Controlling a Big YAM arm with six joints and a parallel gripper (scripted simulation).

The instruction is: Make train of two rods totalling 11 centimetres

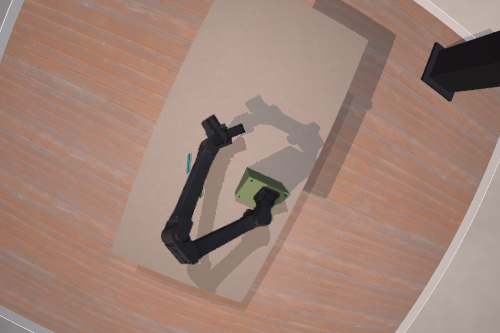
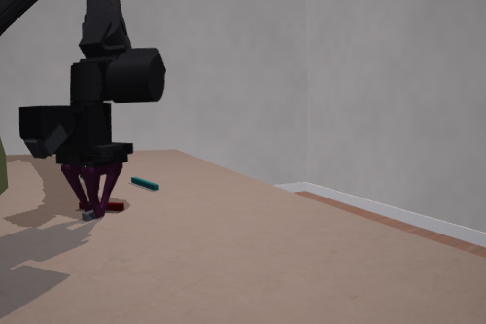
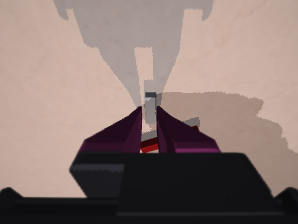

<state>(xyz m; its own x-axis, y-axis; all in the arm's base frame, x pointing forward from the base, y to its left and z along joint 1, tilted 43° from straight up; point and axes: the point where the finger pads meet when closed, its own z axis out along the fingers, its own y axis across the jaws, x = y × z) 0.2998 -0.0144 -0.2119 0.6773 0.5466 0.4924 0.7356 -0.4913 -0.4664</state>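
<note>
Now: the grey rod 1 cm below my hand. From my hand the other things lie so: red rod 1 cm ahead, 4 cm to the left, 1 cm below; then blue rod 20 cm to the left, 1 cm below; then turquoise rod 10 cm ahead, 21 cm to the left, 1 cm below.
</note>
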